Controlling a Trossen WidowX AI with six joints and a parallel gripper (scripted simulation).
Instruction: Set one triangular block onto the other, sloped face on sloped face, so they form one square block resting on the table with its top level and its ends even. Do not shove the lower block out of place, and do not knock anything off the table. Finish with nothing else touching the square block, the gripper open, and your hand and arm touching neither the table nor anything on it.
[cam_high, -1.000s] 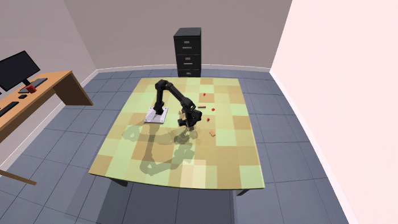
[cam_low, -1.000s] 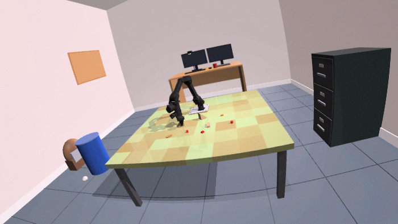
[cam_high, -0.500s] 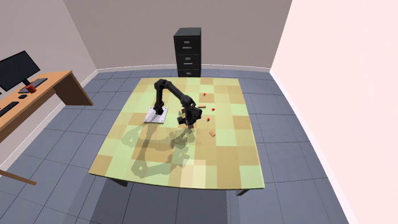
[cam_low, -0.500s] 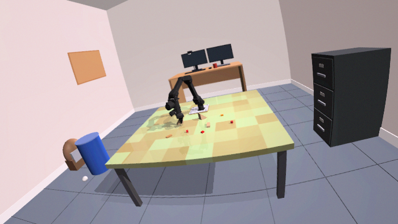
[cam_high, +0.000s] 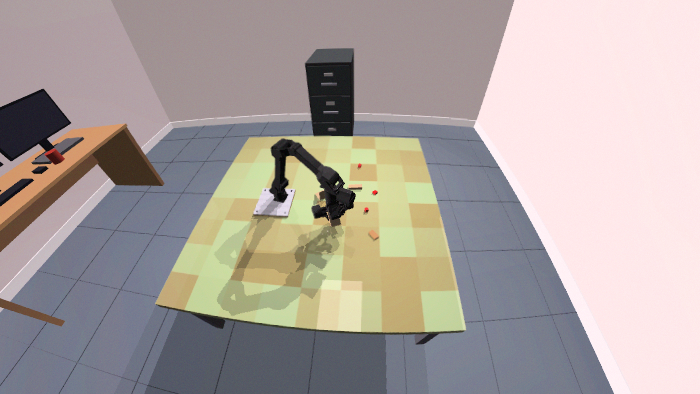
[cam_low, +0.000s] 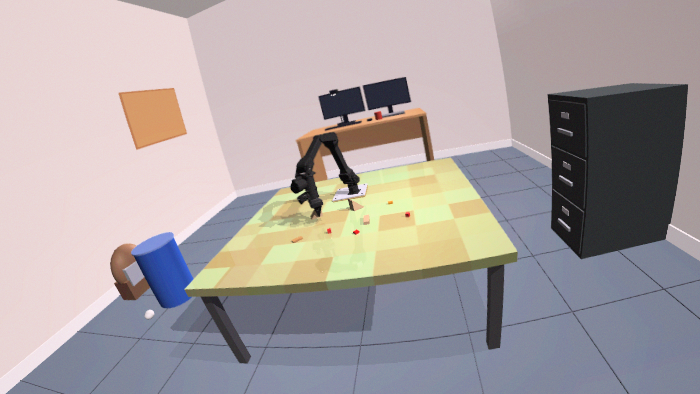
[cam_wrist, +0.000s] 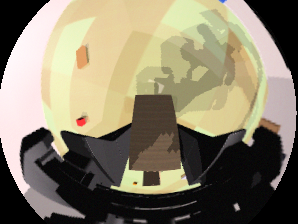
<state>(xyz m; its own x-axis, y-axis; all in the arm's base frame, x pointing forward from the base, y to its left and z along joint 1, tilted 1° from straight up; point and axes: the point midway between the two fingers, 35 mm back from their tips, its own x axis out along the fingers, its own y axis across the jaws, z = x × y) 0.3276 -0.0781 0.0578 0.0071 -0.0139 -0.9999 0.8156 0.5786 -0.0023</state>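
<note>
Now: gripper tip 10 mm below the triangular block. Also, from my gripper tip: small tan block (260 mm to the left, 40 mm ahead, 30 mm below).
</note>
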